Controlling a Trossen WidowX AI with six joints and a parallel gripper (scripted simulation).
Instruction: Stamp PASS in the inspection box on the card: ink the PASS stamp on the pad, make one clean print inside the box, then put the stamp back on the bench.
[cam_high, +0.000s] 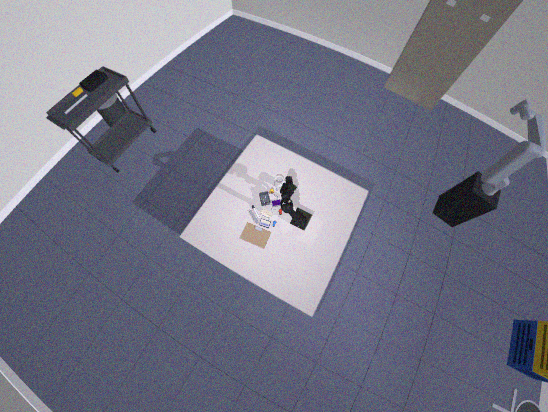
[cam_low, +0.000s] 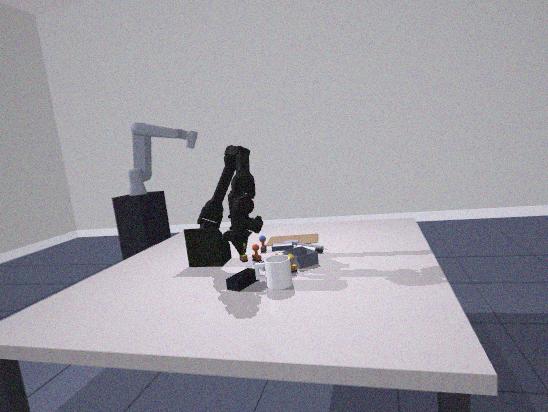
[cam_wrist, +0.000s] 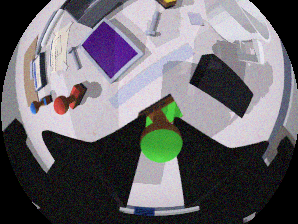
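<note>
Right now my gripper tip is 8 cm to the right of the purple ink pad, 7 cm above it and 6 cm short of it. The rest, counted from my gripper tip: yellow-knobbed stamp (17 cm ahead, 5 cm below, 3 cm to the left); black block (10 cm to the right, 5 cm below, 5 cm ahead); red-knobbed stamp (14 cm to the left, 5 cm below, 2 cm behind).
</note>
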